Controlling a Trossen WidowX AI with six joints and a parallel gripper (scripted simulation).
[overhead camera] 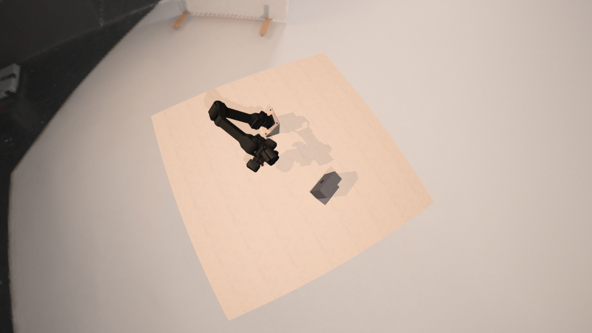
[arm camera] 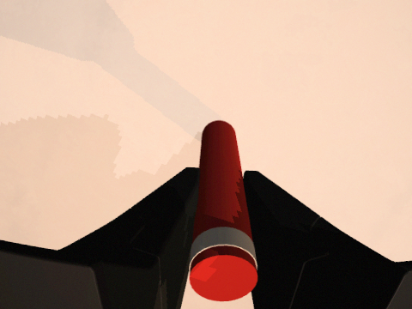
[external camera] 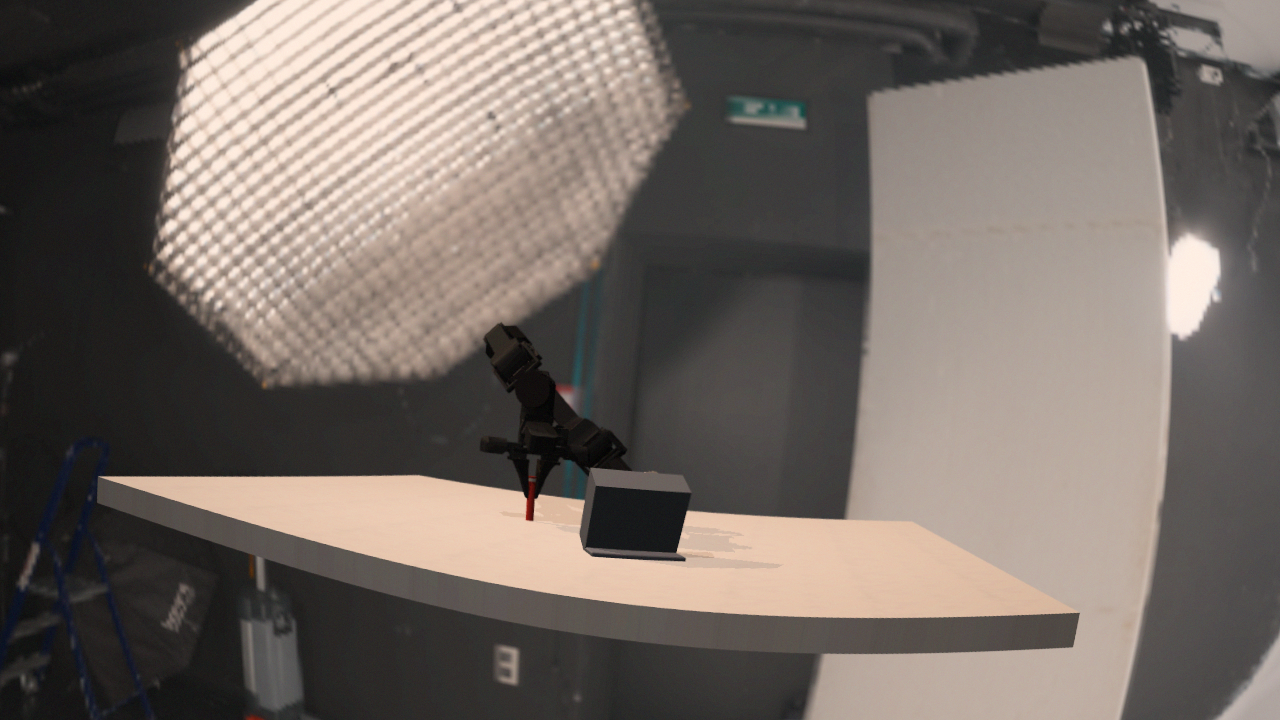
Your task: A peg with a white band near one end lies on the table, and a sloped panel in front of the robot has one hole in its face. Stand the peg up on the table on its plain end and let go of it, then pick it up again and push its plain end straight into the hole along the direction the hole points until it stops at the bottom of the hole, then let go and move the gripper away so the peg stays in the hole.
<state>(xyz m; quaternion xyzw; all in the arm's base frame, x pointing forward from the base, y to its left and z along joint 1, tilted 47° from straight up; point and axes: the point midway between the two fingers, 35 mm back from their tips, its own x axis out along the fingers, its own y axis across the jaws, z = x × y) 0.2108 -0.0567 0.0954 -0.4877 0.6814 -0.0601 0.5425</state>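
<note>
My gripper tip is now 26 cm to the right of the dark grey sloped panel, 23 cm short of it and 2 cm below it. From my gripper tip the other things lie so: red peg: 2 cm above.
</note>
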